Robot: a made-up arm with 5 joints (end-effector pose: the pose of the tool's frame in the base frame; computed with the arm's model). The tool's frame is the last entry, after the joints. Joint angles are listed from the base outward.
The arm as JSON. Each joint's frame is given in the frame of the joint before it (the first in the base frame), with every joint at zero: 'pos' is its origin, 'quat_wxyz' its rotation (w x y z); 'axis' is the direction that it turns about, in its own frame. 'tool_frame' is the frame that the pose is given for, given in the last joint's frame.
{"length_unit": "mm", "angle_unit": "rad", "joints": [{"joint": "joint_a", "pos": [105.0, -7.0, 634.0], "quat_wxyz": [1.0, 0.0, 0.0, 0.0], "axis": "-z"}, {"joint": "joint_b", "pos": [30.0, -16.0, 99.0], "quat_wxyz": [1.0, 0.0, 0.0, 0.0], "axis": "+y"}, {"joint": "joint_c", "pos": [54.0, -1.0, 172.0], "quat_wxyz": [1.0, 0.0, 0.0, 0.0], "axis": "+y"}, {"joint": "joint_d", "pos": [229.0, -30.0, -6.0], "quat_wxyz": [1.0, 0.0, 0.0, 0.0], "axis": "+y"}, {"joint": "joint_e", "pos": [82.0, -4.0, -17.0], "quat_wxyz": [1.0, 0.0, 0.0, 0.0], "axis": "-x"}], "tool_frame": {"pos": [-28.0, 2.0, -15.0], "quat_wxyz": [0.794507, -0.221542, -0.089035, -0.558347]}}
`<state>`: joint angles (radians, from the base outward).
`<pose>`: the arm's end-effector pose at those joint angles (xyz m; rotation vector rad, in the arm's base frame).
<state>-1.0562 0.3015 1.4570 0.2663 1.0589</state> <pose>0.1781 -0.0059 0.6203 -1.8834 -0.2257 1.3747</pose>
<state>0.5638 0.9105 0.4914 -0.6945 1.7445</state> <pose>0.2911 -0.2029 0.5216 -2.1291 -0.2439 -0.3636</pose>
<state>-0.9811 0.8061 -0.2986 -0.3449 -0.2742</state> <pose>0.3854 0.3312 0.6573 -0.3295 -0.0515 -0.2109</pose>
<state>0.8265 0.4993 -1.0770 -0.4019 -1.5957</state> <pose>0.3475 -0.3235 1.0149 1.1747 -0.6092 -1.1515</pose>
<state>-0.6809 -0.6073 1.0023 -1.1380 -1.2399</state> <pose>0.3131 0.1151 0.8332 0.9050 0.2177 -0.1589</pose>
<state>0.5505 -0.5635 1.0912 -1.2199 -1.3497</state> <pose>0.2838 -0.1589 0.8071 1.0200 -0.2756 -1.2543</pose>
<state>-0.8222 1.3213 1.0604 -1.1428 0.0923</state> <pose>0.1604 -0.0214 0.5082 -1.3720 0.2584 0.0121</pose>
